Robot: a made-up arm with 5 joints.
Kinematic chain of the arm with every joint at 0, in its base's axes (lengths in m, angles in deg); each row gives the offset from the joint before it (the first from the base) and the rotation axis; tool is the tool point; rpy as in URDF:
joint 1: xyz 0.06 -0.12 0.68 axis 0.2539 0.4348 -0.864
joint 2: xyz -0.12 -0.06 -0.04 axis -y
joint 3: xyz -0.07 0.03 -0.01 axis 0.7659 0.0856 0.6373
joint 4: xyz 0 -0.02 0.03 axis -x
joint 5: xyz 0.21 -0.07 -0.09 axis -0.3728 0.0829 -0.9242
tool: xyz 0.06 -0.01 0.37 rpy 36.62 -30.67 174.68
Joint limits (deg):
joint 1: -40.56..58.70
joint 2: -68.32..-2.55
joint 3: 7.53..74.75
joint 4: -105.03..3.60
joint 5: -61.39..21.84
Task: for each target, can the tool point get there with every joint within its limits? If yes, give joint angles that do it. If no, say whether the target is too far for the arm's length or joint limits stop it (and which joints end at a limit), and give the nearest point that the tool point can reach.
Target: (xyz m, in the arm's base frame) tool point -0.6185 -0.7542 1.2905
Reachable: no: too far | nearest point -0.0545 -0.4246 0.7450 | short by 0.851 m
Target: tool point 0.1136 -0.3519 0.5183
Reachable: yes | joints 38.51 -41.47 39.79 -6.34 -12.52
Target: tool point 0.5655 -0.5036 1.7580
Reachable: no: too far | nearest point 0.2310 -0.2255 0.9479 | short by 0.920 m
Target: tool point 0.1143 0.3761 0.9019
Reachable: no: joint limits stop it (at a limit: joint 1, joint 2, joint 3, joint 4, joint 5) | nearest point 0.0285 0.3167 0.5609 | short by 0.357 m
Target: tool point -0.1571 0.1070 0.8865
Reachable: no: joint limits stop it (at a limit: joint 1, joint 2, joint 3, joint 4, joint 5) | nearest point 0.1160 -0.1071 0.9554 | short by 0.354 m
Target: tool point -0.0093 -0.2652 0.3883
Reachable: yes | joints 40.15 -10.85 31.30 -88.45 -0.25
